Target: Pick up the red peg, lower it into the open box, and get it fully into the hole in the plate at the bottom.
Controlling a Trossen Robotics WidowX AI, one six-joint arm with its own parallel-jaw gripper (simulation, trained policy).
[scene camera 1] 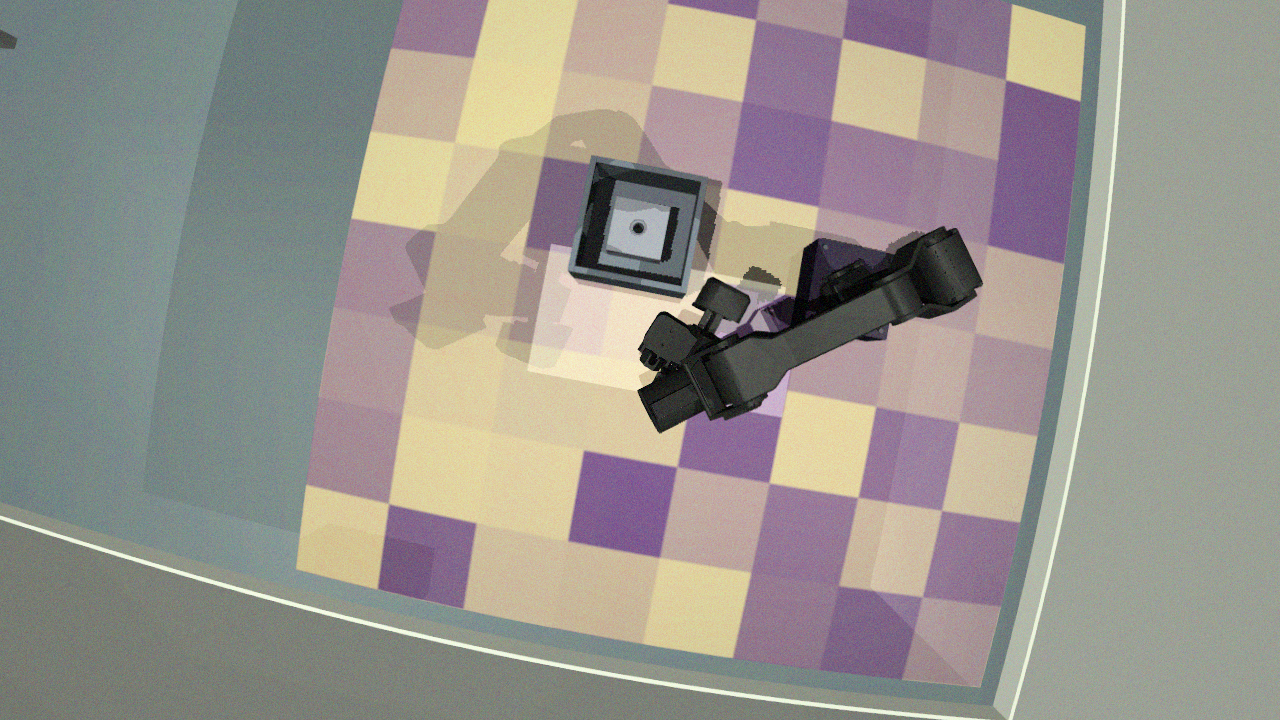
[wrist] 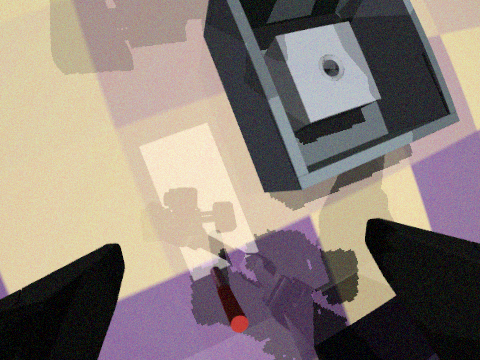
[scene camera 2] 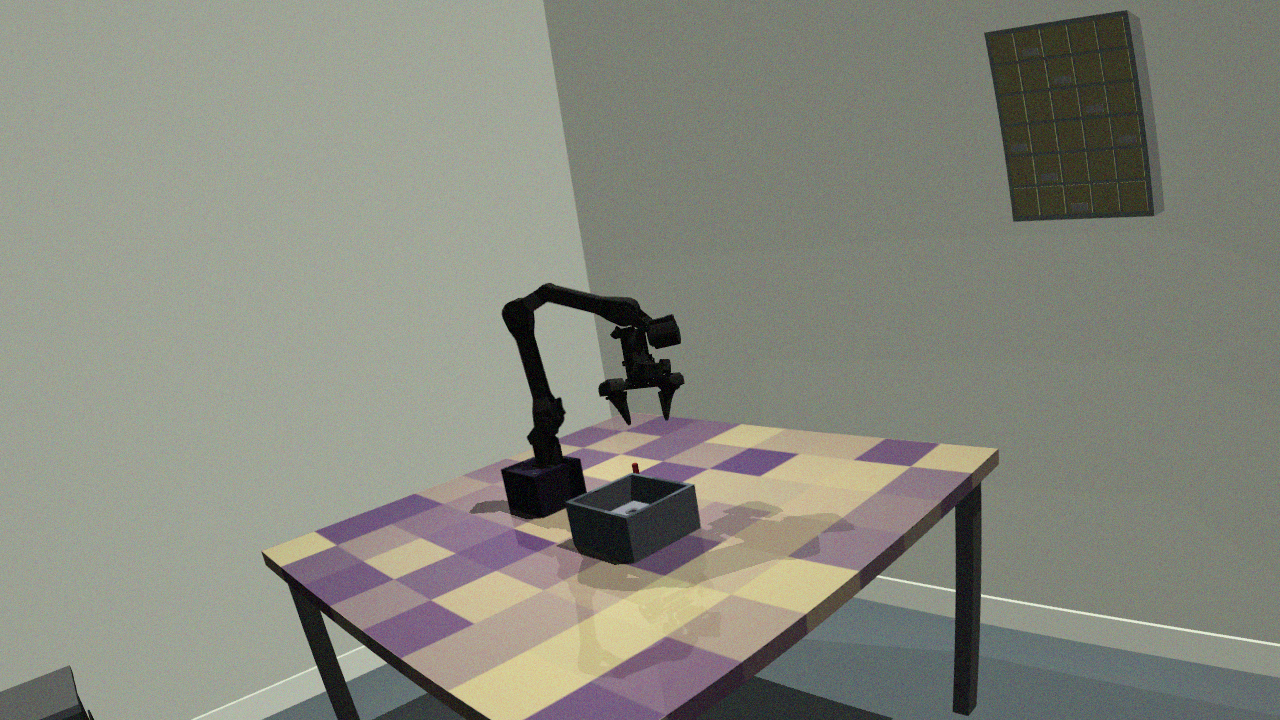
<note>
I see my gripper (scene camera 1: 679, 333), a dark grey box (scene camera 1: 607, 178), a red peg (wrist: 238, 321) and a pale plate (scene camera 1: 629, 214).
The pale plate also shows in the wrist view (wrist: 320, 73). My gripper is seen too in the wrist view (wrist: 248, 244) and in scene camera 2 (scene camera 2: 648, 422).
</note>
